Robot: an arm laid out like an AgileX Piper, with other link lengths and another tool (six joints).
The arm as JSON. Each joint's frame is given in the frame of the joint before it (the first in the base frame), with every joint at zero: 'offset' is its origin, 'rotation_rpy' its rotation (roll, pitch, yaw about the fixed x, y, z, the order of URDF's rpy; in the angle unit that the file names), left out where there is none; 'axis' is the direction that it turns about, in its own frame. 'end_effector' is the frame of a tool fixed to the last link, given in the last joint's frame.
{
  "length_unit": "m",
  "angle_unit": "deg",
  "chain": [
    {
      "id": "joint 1",
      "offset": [
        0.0,
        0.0,
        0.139
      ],
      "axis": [
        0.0,
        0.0,
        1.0
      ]
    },
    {
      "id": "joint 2",
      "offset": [
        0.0,
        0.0,
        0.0
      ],
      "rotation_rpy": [
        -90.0,
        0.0,
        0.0
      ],
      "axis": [
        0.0,
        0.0,
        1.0
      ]
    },
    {
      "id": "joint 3",
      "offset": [
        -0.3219,
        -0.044,
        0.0
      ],
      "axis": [
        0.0,
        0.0,
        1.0
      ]
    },
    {
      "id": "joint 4",
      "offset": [
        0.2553,
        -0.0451,
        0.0
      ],
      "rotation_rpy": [
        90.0,
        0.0,
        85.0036
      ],
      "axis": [
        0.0,
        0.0,
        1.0
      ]
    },
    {
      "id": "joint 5",
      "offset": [
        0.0,
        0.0,
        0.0
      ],
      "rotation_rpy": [
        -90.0,
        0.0,
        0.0
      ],
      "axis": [
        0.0,
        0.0,
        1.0
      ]
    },
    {
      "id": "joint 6",
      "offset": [
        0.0,
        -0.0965,
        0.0
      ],
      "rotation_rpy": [
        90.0,
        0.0,
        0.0
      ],
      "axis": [
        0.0,
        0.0,
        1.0
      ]
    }
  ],
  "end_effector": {
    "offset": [
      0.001,
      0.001,
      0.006
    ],
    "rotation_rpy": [
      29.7,
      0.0,
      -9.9
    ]
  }
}
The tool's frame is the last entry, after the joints.
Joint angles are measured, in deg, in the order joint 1, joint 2, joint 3, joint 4, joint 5, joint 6. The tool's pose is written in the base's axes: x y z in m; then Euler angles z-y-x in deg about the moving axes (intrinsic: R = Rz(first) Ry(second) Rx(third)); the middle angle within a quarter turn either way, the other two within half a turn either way. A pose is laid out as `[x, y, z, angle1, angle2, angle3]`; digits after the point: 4 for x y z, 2 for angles.
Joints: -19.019 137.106 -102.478 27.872 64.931 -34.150
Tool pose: [0.4845, -0.1206, 0.1254, -170.24, 11.22, -172.91]
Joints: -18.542 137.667 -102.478 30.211 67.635 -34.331
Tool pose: [0.4832, -0.1112, 0.1229, -170.32, 10.01, -176.70]
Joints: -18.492 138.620 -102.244 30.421 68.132 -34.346
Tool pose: [0.4816, -0.1098, 0.1142, -170.32, 8.74, -177.74]
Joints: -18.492 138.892 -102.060 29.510 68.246 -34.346
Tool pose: [0.4799, -0.1105, 0.1105, -169.74, 7.89, -177.35]
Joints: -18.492 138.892 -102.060 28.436 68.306 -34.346
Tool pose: [0.4788, -0.1118, 0.1098, -169.05, 7.41, -176.58]
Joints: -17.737 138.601 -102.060 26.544 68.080 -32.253
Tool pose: [0.4792, -0.1081, 0.1110, -169.09, 6.13, -175.10]
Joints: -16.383 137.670 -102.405 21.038 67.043 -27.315
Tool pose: [0.4808, -0.1054, 0.1168, -169.38, 3.92, -170.07]
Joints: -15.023 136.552 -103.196 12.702 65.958 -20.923
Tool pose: [0.4828, -0.1076, 0.1257, -169.99, 1.54, -162.38]
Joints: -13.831 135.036 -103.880 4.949 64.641 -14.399
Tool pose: [0.4858, -0.1106, 0.1397, -171.72, 1.02, -154.71]
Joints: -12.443 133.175 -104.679 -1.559 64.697 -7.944
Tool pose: [0.4882, -0.1094, 0.1590, -173.93, 1.27, -148.39]
